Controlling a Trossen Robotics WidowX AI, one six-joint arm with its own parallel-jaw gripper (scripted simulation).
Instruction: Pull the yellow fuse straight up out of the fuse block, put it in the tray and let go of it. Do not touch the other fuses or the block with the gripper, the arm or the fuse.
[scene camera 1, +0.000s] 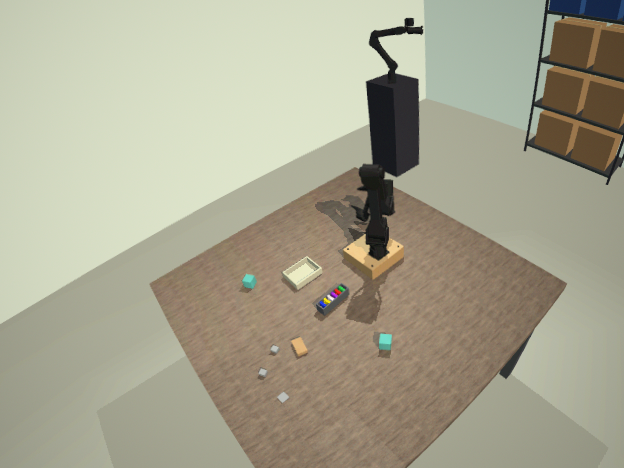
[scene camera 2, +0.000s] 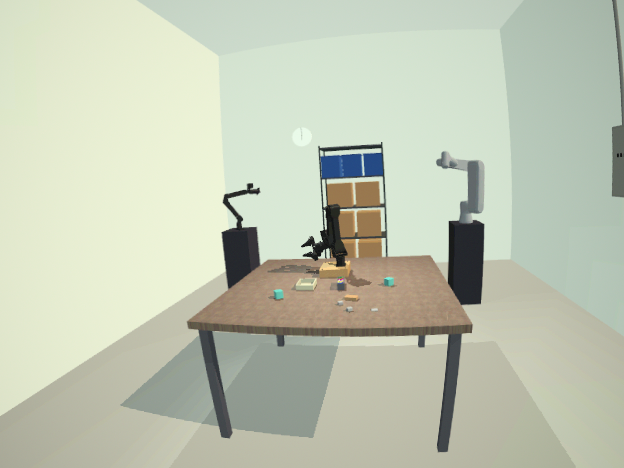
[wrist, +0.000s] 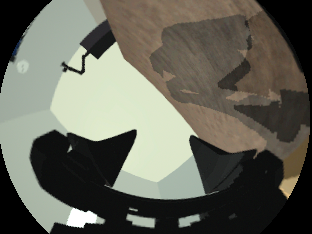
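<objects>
Cream tray (scene camera 1: 306, 270), 157 cm from the lens.
</objects>
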